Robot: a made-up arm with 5 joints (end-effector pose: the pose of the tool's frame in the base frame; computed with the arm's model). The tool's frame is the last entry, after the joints.
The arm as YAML. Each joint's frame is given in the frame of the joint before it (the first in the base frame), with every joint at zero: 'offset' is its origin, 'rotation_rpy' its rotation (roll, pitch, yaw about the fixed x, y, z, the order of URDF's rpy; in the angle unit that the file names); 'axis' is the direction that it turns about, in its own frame. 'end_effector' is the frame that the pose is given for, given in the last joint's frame.
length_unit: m
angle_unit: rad
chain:
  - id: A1
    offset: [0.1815, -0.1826, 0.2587]
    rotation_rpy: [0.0, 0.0, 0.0]
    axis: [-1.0, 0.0, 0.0]
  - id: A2
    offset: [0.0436, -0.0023, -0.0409]
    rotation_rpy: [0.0, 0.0, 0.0]
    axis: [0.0, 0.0, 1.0]
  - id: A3
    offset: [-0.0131, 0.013, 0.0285]
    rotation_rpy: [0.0, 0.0, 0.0]
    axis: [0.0, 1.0, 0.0]
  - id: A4
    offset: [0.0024, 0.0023, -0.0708]
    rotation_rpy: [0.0, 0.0, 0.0]
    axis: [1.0, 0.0, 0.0]
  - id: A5
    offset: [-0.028, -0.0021, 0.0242]
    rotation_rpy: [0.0, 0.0, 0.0]
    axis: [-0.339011, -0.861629, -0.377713]
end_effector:
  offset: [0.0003, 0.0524, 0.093]
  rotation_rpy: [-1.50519, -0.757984, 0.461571]
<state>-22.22 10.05 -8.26 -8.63 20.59</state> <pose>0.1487 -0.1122 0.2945 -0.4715 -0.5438 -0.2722 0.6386</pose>
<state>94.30 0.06 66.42 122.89 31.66</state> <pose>0.1303 -0.1649 0.3653 -0.6162 -0.1329 -0.6979 0.3399</pose>
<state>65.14 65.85 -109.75 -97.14 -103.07</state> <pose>0.1946 -0.0613 0.2112 -0.7414 -0.4606 0.2083 0.4413</pose>
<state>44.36 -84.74 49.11 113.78 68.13</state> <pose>0.1420 -0.1236 0.2395 -0.1007 0.1457 -0.9842 0.0069</pose>
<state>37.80 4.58 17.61 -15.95 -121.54</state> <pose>0.2553 -0.1736 0.1512 -0.3037 0.5174 0.3542 0.7174</pose>
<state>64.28 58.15 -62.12 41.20 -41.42</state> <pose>0.2352 -0.1832 0.3142 -0.0896 -0.3880 0.6394 0.6577</pose>
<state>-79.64 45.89 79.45 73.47 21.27</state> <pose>0.2733 -0.2271 0.2142 0.1757 0.0736 0.1581 0.9689</pose>
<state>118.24 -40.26 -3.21 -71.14 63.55</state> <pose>0.2408 -0.3719 0.2191 0.3440 0.1780 -0.3777 0.8410</pose>
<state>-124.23 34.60 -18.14 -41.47 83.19</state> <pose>0.1257 -0.1171 0.3895 -0.2426 -0.0687 -0.9263 0.2800</pose>
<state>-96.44 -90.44 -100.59 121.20 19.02</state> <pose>0.1156 -0.1336 0.1945 0.1100 -0.2493 -0.9343 0.2300</pose>
